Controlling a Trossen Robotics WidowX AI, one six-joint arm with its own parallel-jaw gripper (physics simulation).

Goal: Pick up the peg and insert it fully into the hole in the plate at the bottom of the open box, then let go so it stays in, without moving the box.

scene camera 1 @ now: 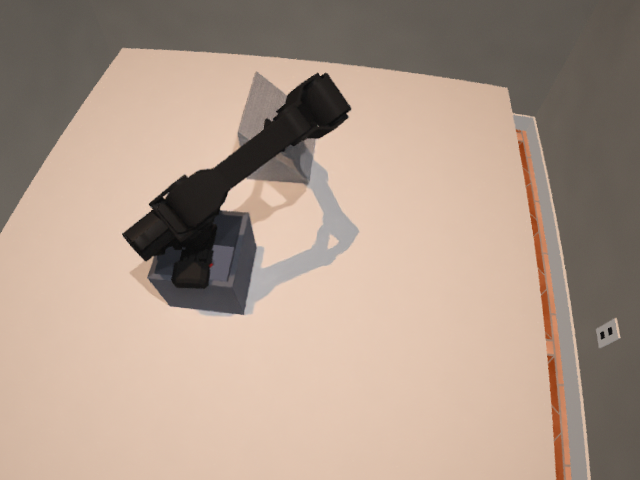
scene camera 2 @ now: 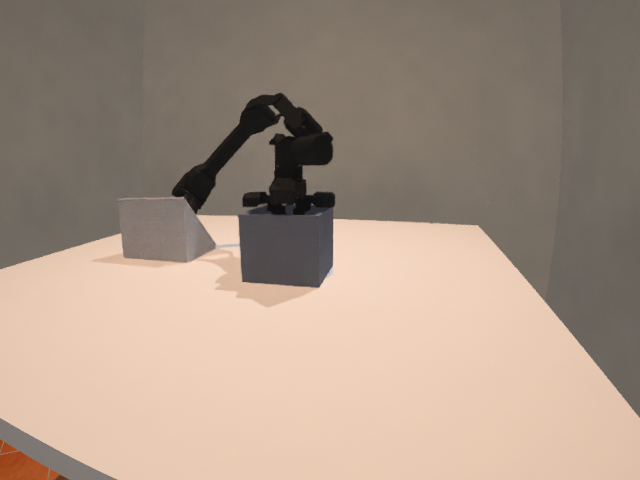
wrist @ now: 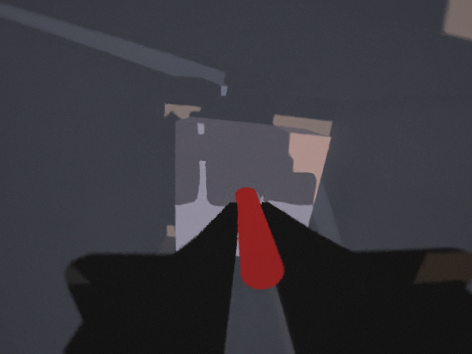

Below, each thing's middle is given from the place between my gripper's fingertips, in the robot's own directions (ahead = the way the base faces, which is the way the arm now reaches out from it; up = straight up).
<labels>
I see the dark blue-grey box (scene camera 2: 294, 250) right at my hand. From my hand the other things lie so: red peg (wrist: 261, 267) 1 cm above; then pale plate (scene camera 1: 222, 259) 4 cm below.
</labels>
